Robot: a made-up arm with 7 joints.
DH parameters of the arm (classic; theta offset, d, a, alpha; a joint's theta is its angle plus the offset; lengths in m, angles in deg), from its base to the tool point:
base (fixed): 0 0 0 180
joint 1: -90 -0.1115 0.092 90
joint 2: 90 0.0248 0.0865 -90
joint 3: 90 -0.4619 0.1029 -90
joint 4: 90 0.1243 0.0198 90
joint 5: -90 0.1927 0.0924 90
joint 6: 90 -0.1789 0.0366 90
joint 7: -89.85 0 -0.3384 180
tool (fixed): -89.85 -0.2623 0 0
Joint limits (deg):
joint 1: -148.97..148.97
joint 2: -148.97..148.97
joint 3: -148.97..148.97
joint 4: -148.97..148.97
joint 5: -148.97..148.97
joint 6: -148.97..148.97
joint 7: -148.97..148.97
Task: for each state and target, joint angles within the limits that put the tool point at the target. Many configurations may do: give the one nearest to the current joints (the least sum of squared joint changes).
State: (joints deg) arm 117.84 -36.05 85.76 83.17 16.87 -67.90 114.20
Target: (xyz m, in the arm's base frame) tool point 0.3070 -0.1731 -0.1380
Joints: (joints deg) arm 129.84 -12.40 96.12 105.60 1.74 -48.57 119.81
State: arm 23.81 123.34 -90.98 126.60 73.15 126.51 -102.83
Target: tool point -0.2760 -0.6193 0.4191
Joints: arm 32.81 148.97 -121.24 87.13 92.16 145.54 -109.94
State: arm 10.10 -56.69 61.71 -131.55 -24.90 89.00 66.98
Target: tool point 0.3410 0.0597 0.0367
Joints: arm 28.93 -53.15 72.17 -112.55 -8.01 86.97 84.31
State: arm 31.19 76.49 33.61 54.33 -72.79 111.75 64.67
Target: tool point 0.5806 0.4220 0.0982
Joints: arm 23.43 55.90 48.12 20.36 -82.78 89.45 62.96
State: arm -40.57 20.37 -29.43 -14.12 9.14 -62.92 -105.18
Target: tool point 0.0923 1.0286 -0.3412
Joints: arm -16.17 3.17 -14.21 -21.17 26.51 -54.39 -113.12
